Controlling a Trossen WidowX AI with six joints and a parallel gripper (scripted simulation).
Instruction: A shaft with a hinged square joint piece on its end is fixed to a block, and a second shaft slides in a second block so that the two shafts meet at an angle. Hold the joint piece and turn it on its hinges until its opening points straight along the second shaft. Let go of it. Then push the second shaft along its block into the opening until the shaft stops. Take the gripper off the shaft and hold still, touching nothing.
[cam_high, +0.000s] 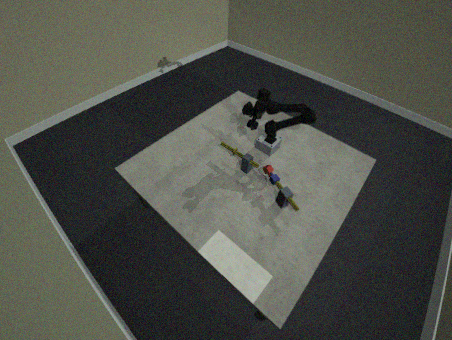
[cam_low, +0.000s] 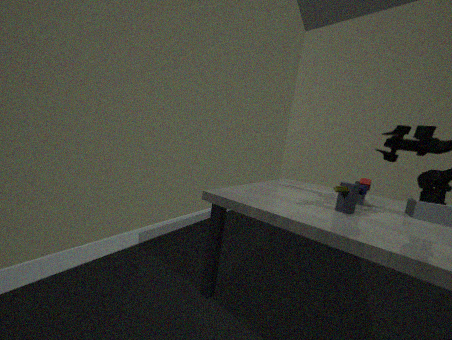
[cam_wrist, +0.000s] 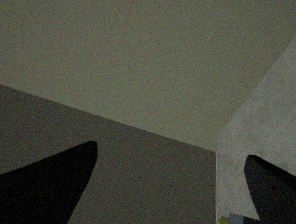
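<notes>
Now: gripper tip 230 mm above the dark red square joint piece, 160 mm to the right of it and 30 mm short of it.
</notes>
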